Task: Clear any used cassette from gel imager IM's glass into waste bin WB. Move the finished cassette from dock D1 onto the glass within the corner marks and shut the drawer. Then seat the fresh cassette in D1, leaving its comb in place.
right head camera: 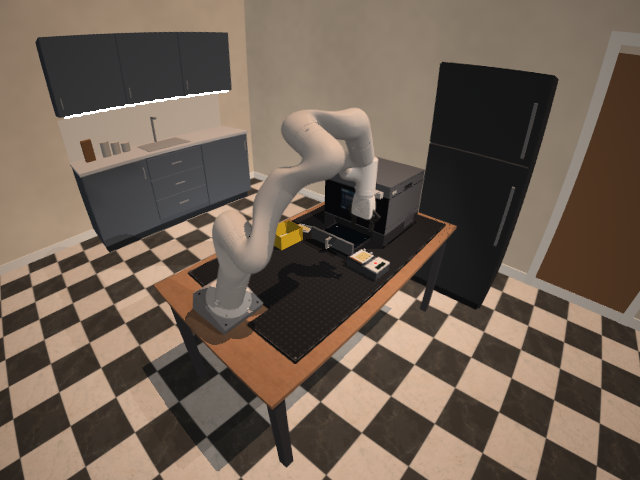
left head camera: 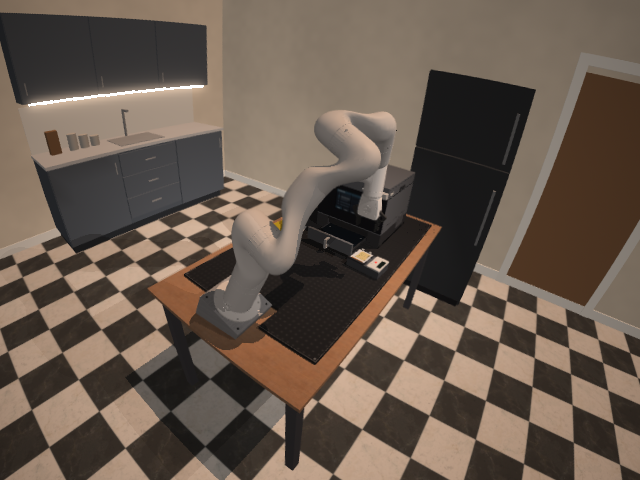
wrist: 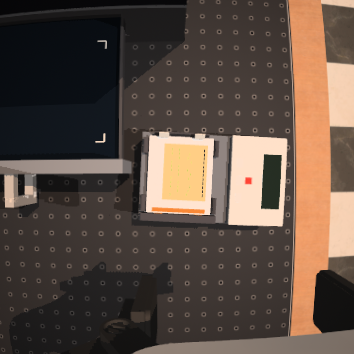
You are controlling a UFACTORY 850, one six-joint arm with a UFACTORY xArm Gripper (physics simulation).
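My gripper (left head camera: 371, 222) (right head camera: 366, 221) (wrist: 237, 300) is open and empty, above the imager drawer area in the head views. The finished cassette (left head camera: 362, 255) (right head camera: 362, 256) (wrist: 185, 172), white with a yellow gel and an orange strip, sits in dock D1 (left head camera: 363, 269) (right head camera: 363, 269) (wrist: 221, 175). The drawer (left head camera: 339, 243) (right head camera: 339, 243) (wrist: 75, 166) of imager IM (left head camera: 399, 201) (right head camera: 404, 196) is open. No cassette shows on the visible glass (wrist: 55, 85), where two corner marks show. Waste bin WB (left head camera: 278, 225) (right head camera: 288, 236) is yellow; its inside is mostly hidden. A pale cassette (right head camera: 306, 228) partly shows beside it.
The drawer handle (left head camera: 326, 241) (right head camera: 327, 242) (wrist: 17, 190) sticks out from the drawer front, left of the dock in the wrist view. The dock stands near the wooden table edge (wrist: 307, 175). The arm hides much of the bin in the left head view.
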